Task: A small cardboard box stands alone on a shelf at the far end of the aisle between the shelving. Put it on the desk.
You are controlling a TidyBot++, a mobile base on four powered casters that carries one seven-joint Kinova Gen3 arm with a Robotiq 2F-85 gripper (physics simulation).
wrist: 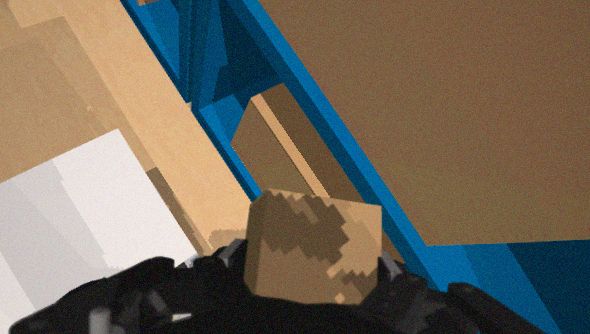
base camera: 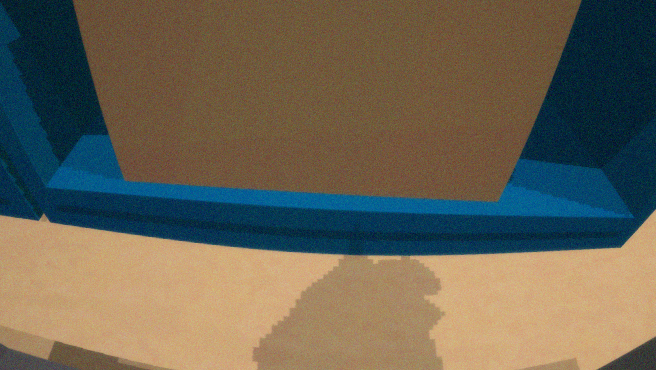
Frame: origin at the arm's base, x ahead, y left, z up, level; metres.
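Where they show: gripper, between the fingertips: [wrist: 308, 261].
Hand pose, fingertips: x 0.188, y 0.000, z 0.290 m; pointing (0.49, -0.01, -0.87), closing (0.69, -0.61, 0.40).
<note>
After its pixels a point has its place.
The small cardboard box [wrist: 314, 247] {z 0.319, x 0.185, y 0.012 m} is held between the two black fingers at the bottom middle of the wrist view. My gripper [wrist: 308, 261] {z 0.290, x 0.188, y 0.000 m} is shut on it, one finger on each side. Patchy shadows fall across the box. The gripper and the small box do not show in the base camera view. The desk cannot be made out in either view.
Blue shelving [base camera: 320, 220] {z -0.337, x 0.362, y -0.020 m} [wrist: 350, 135] {z 0.137, x 0.380, y 0.047 m} stands close in front, with a large brown box [base camera: 320, 100] {z -0.209, x 0.382, y -0.011 m} on its low shelf. In the wrist view, another large box [wrist: 500, 125] {z 0.306, x 0.382, y -0.016 m} sits on a higher shelf. Wooden floor [base camera: 150, 290] {z -0.396, x 0.284, y 0.171 m} [wrist: 165, 140] {z -0.396, x 0.251, y 0.331 m} runs alongside, beside the white robot base [wrist: 120, 200] {z -0.014, x 0.103, y 0.152 m}.
</note>
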